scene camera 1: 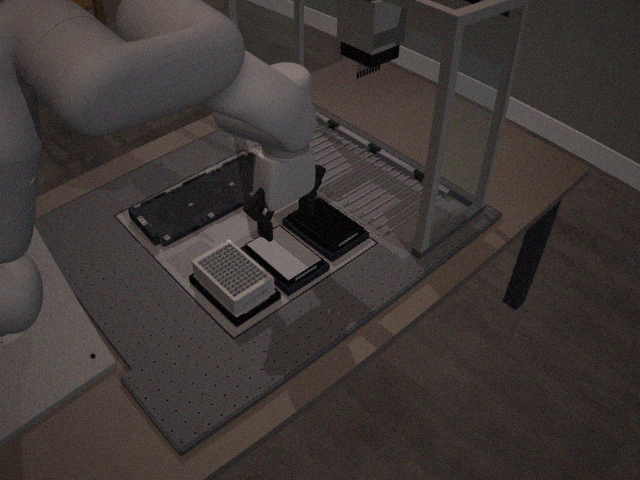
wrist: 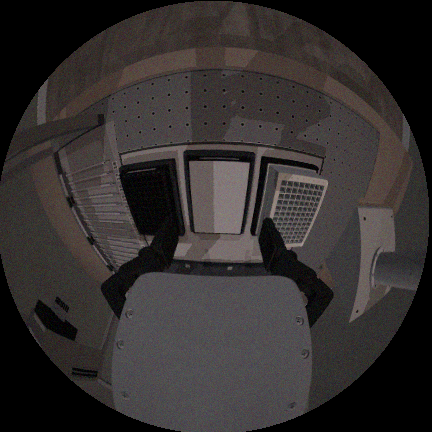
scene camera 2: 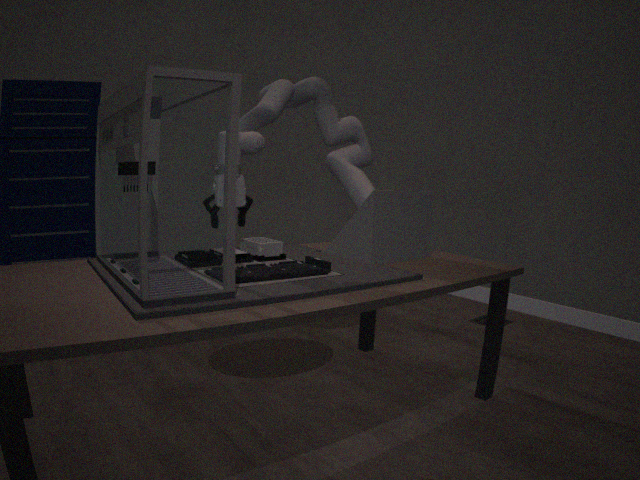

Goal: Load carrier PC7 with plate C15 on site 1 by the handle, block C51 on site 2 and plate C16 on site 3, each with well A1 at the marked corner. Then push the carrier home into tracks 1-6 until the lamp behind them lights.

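Places are measured from the arm's base along level axes (x ahead, y left, z up), in centimetres.
Pixels of known places: gripper, between the fingertips: (scene camera 1: 286, 225) (wrist: 218, 228); arm's base, origin of its link: (wrist: 377, 267) (scene camera 2: 377, 217).
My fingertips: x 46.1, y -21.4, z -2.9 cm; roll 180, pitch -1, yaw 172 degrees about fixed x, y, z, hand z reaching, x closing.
Ahead of a thing's pixels: the offset from my fingertips to its top centre. Level surfaces: height alone.
My gripper (scene camera 1: 287, 223) (scene camera 2: 227, 225) (wrist: 218, 228) is open and empty, pointing down above the labware, its fingers on either side of the middle nest in the wrist view. A white deep-well block @[dx -10.6, dy +3.3, dz -4.5 cm] (scene camera 1: 232, 279) (scene camera 2: 263, 248) (wrist: 298, 207) sits in a black nest nearest the robot base. A white-topped plate @[dx +0.3, dy +1.1, dz -7.2 cm] (scene camera 1: 285, 258) (wrist: 227, 195) sits in the middle nest. A black plate @[dx +11.6, dy +0.3, dz -7.2 cm] (scene camera 1: 328, 224) (wrist: 148, 200) sits in the nest nearest the tracks. The dark carrier @[dx +4.4, dy +25.0, dz -6.8 cm] (scene camera 1: 188, 204) (scene camera 2: 273, 271) lies beside the nests, its visible part bearing no labware. Labels are unreadable; the lamp is not discernible.
The ribbed track deck @[dz -9.8 cm] (scene camera 1: 361, 191) (wrist: 90, 200) lies beyond the black plate, inside an upright frame (scene camera 1: 442, 144) (scene camera 2: 231, 180). A multi-channel head (scene camera 1: 369, 51) (scene camera 2: 135, 167) hangs over the deck's far side. The perforated board @[dz -9.8 cm] (scene camera 1: 217, 372) (wrist: 215, 105) surrounds the nests.
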